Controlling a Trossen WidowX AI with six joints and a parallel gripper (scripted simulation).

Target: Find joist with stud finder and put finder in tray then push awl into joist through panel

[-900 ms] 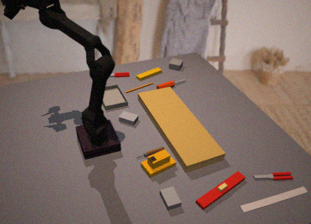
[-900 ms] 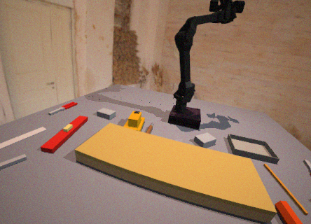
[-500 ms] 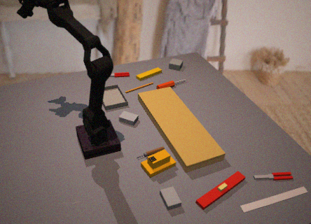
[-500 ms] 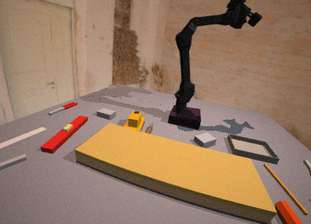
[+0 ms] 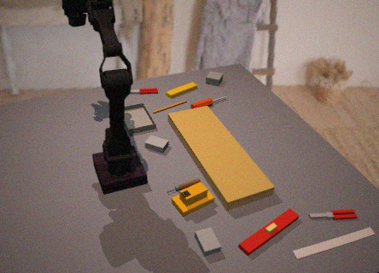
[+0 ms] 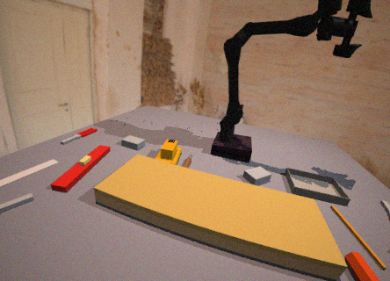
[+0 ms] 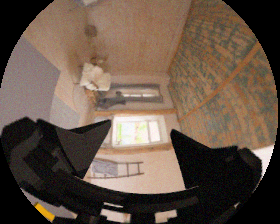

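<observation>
Right now my gripper tip is 36 cm short of the yellow stud finder, 55 cm to the left of it and 49 cm above it. From my gripper tip the other things lie so: pencil (39 cm ahead, 2 cm to the left, 53 cm below); grey tray (23 cm ahead, 6 cm to the right, 52 cm below); yellow block (47 cm ahead, 14 cm to the left, 53 cm below).
</observation>
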